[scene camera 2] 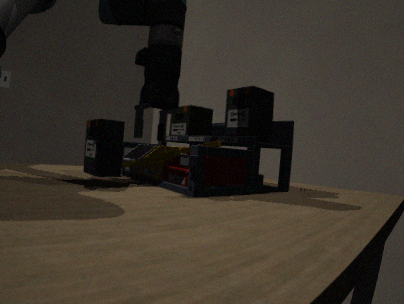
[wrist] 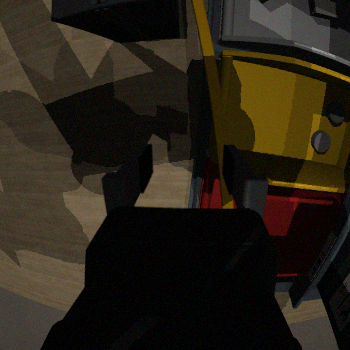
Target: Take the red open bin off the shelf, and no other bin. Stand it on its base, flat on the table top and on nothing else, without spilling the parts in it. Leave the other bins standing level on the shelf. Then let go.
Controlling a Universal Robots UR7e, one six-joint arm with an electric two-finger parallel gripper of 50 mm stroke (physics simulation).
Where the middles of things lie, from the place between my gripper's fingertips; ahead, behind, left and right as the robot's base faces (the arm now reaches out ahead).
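My gripper is 50 mm above the yellow bin [wrist: 272, 104] at this moment, and it is also 40 mm to the right of the bin, while still 100 mm short of it.
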